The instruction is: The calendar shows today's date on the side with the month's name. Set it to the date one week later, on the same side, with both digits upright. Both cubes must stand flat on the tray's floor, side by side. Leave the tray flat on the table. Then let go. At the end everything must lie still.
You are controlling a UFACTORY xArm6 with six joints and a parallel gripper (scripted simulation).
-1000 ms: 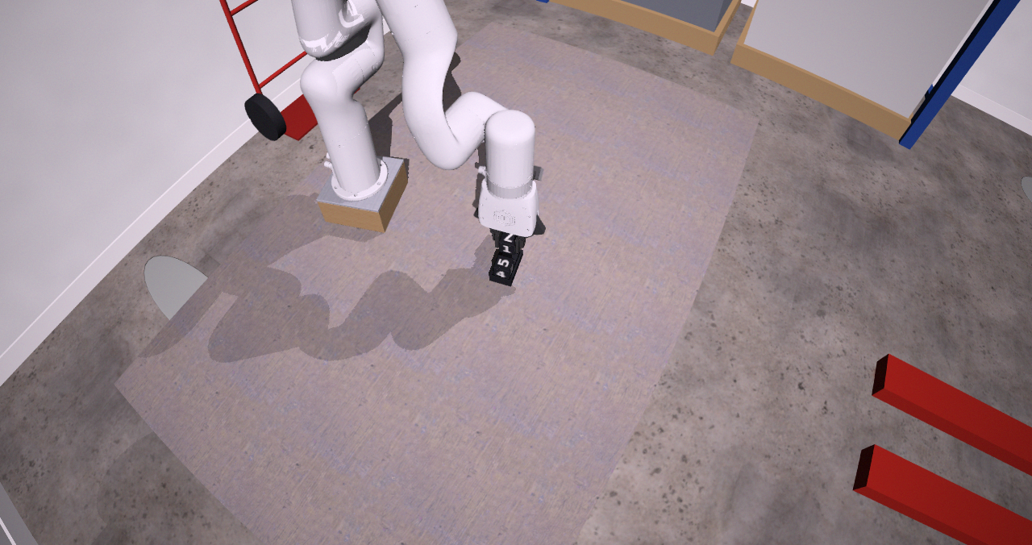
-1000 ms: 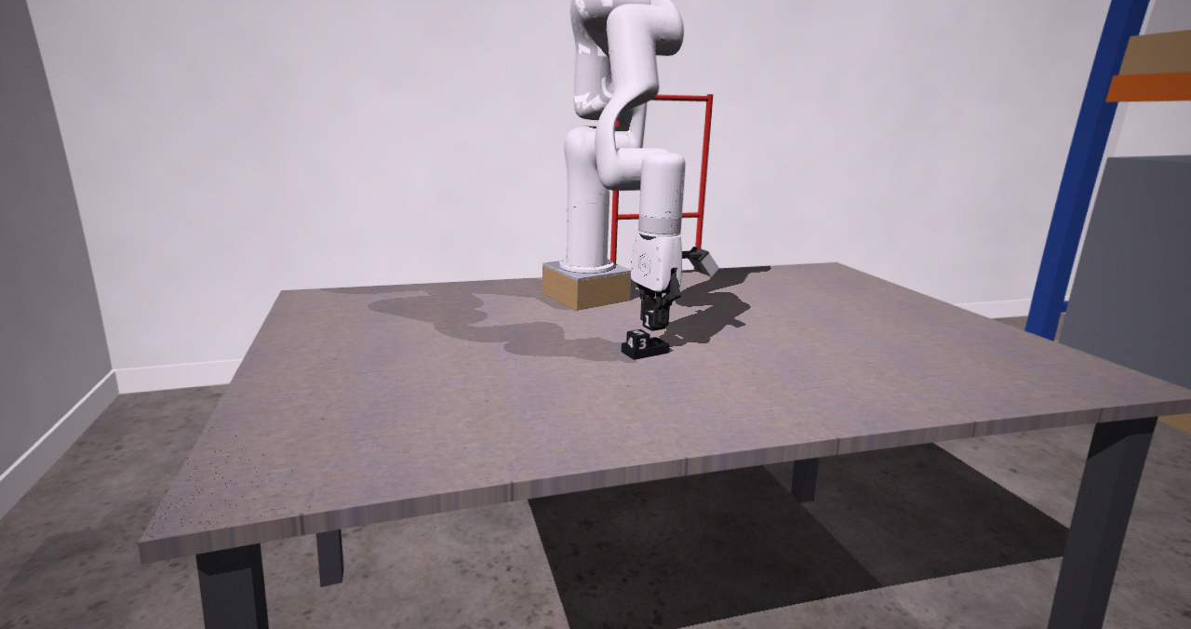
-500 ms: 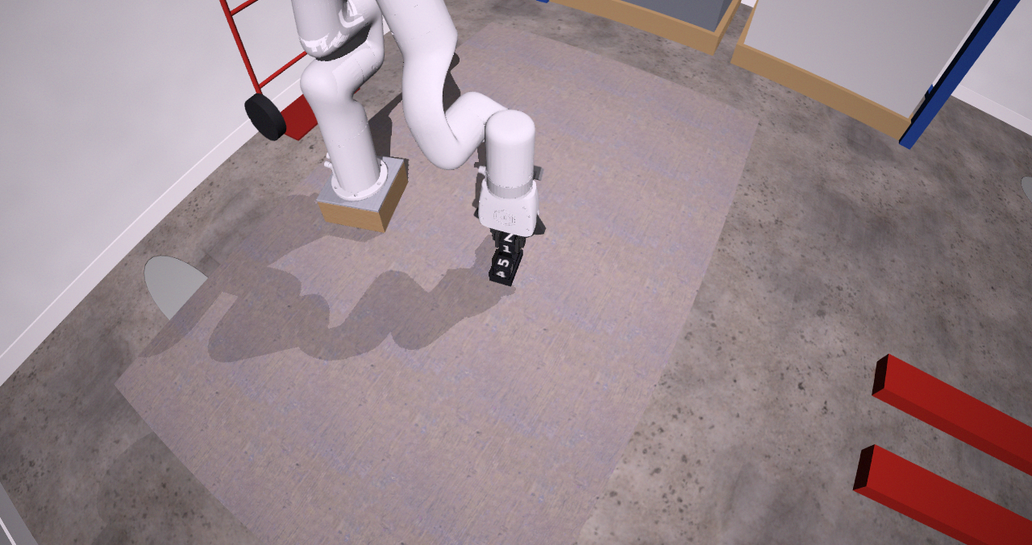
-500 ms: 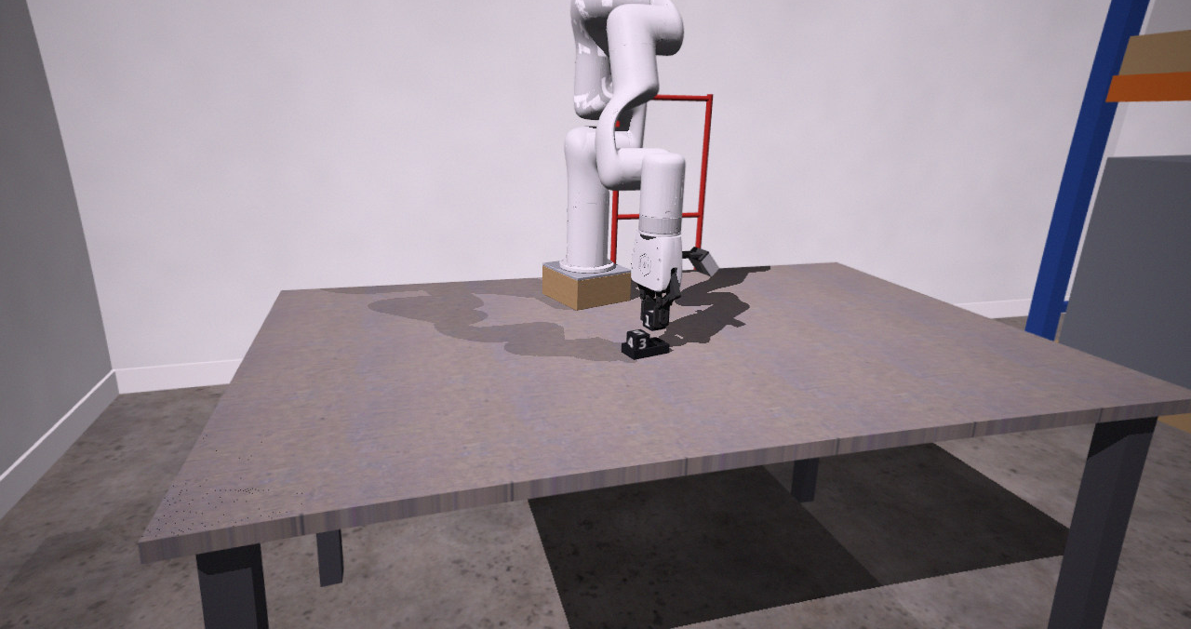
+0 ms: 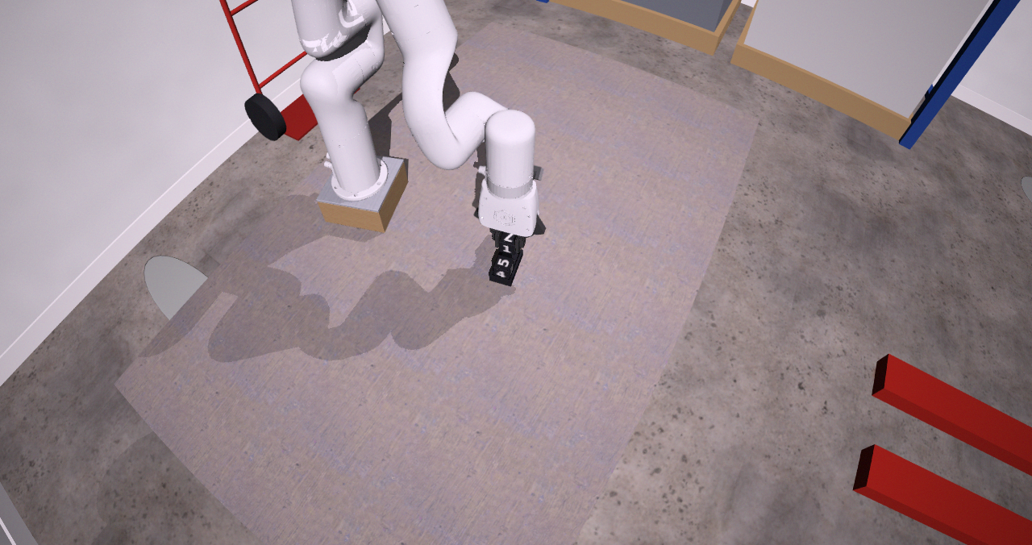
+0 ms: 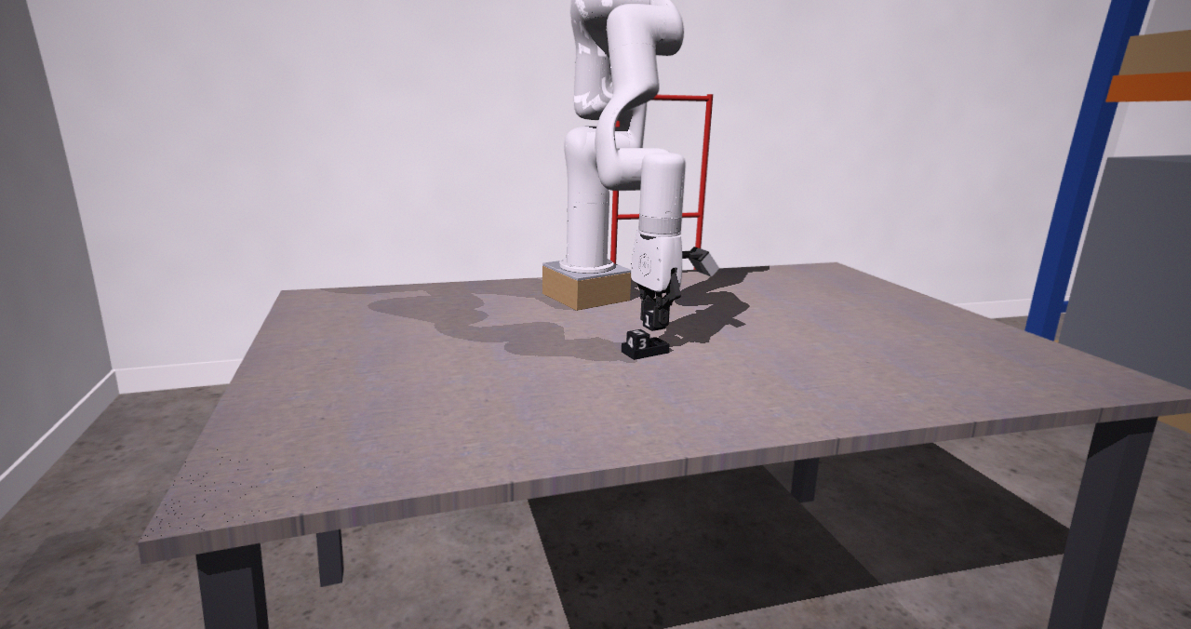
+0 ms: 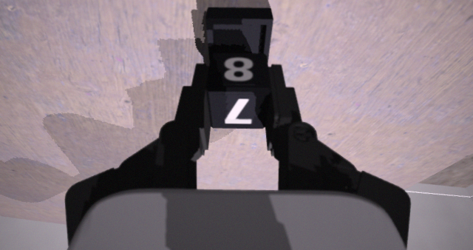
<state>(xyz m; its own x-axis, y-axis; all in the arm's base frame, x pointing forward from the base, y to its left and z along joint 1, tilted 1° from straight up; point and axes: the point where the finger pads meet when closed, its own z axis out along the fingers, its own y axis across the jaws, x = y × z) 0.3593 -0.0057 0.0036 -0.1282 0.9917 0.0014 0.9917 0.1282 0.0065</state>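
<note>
Right now the black tray is 20 mm to the right of my hand and 70 mm below it.
</note>
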